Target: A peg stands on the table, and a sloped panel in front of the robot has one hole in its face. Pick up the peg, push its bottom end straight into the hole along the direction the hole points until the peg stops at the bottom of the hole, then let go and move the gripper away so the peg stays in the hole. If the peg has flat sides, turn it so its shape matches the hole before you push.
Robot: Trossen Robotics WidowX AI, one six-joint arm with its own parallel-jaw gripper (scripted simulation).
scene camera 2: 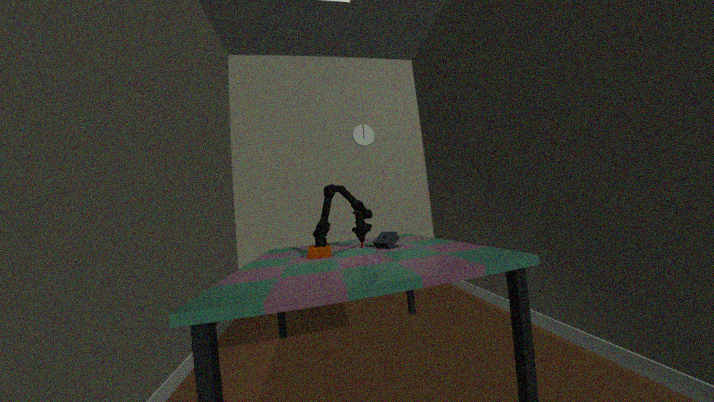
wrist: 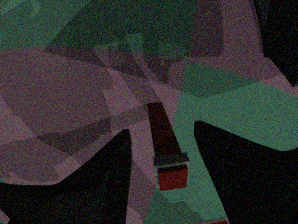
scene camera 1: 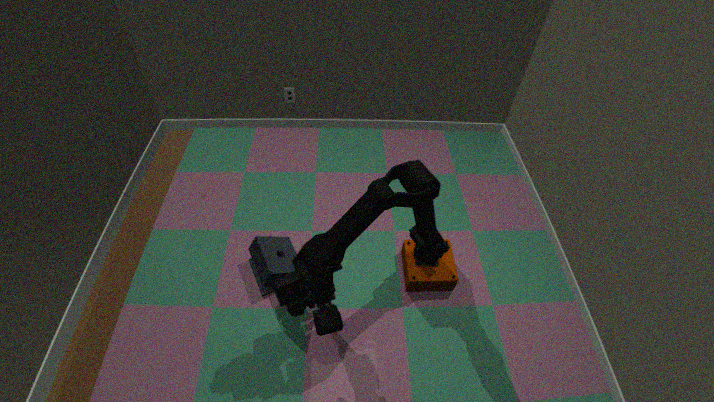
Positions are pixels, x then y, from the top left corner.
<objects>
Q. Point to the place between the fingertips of my gripper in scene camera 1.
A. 322,308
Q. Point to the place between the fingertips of my gripper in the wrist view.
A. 162,131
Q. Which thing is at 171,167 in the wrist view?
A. A peg.
</objects>
